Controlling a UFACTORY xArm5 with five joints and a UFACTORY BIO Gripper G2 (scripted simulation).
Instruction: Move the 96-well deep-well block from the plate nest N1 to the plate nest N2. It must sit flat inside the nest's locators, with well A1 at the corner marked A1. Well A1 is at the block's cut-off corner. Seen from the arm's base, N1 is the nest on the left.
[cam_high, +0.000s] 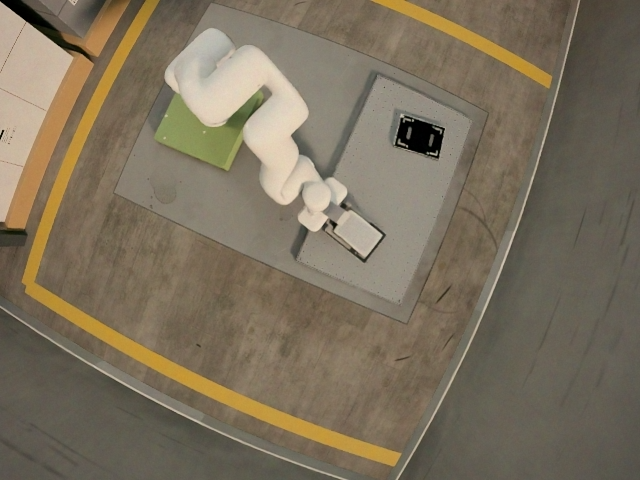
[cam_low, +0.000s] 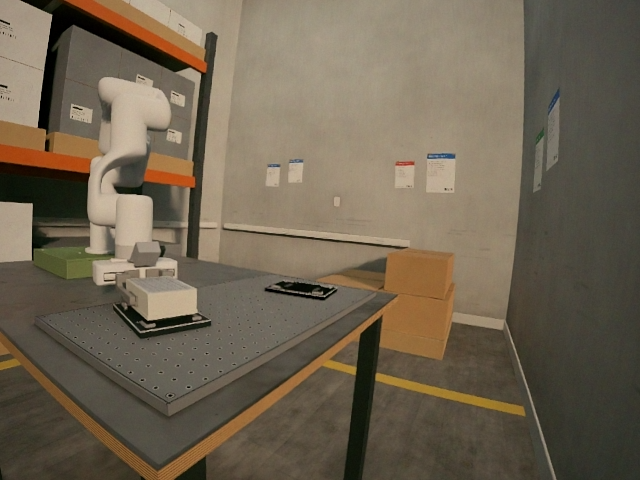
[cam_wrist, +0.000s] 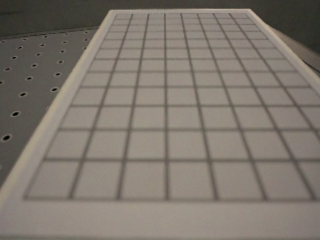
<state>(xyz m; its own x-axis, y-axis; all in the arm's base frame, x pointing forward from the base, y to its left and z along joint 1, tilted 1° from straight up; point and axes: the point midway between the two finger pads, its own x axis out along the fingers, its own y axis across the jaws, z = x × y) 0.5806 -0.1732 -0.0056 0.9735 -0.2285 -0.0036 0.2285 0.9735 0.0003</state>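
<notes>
The white 96-well deep-well block lies 1 cm ahead of my hand.
</notes>
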